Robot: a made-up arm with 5 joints.
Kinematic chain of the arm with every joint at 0, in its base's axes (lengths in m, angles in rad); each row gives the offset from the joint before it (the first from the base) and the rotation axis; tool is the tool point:
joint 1: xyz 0 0 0.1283 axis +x
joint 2: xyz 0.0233 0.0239 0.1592 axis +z
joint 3: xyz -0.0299 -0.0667 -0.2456 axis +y
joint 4: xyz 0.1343 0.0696 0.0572 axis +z
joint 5: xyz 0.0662 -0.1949 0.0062 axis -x
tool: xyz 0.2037 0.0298 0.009
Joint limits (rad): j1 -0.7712..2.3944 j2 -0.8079..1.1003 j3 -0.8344..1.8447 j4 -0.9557..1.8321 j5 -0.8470..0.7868
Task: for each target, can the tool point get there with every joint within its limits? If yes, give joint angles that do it. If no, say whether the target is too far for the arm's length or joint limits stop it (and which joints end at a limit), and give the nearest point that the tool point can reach.
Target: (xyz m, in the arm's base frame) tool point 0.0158 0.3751 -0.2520
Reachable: yes | joints 0.4618 0.7334 1.4606 0.8972 -0.0089
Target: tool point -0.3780 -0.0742 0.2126
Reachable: no: joint limits stop it (at a limit: joint 2, joint 3, joint 4, joint 5) | nearest point -0.2118 -0.1404 0.2878 | short by 0.194 m
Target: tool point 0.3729 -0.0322 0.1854
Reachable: yes | joints 0.4299 0.8275 -0.3180 -0.5450 0.1590
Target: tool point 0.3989 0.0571 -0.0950
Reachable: yes | joints -0.2398 0.8866 0.5700 -0.2950 -0.3143
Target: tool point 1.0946 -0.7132 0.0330
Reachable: no: too far | nearest point 0.3948 -0.2809 0.0383 | short by 0.823 m
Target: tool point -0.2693 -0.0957 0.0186
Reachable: no: joint limits stop it (at a limit: joint 2, joint 3, joint 4, joint 5) | nearest point -0.2118 -0.1397 -0.0319 | short by 0.088 m
